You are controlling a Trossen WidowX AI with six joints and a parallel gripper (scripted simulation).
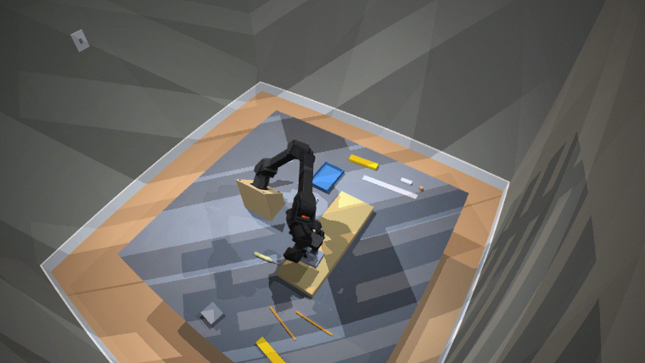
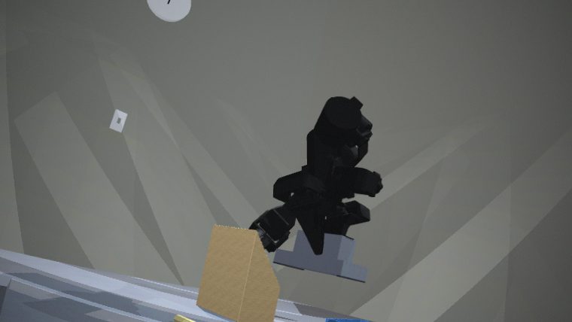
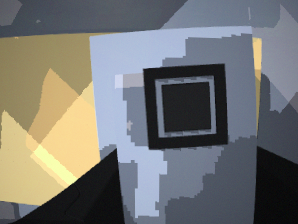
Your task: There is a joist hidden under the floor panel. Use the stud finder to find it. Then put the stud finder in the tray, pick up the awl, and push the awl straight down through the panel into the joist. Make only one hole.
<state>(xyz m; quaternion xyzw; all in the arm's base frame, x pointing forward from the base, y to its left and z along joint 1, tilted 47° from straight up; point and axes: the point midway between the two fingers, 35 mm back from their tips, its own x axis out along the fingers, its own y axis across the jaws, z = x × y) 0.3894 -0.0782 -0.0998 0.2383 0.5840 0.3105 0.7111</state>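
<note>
Right now my gripper tip is 27 cm past the blue tray, 46 cm to the right of it and 15 cm above it. The rest, counted from my gripper tip: awl: 18 cm behind, 7 cm to the right, 16 cm below; then grey block: 18 cm behind, 41 cm to the right, 15 cm below; then grey stud finder: 1 cm ahead, 2 cm above.
</note>
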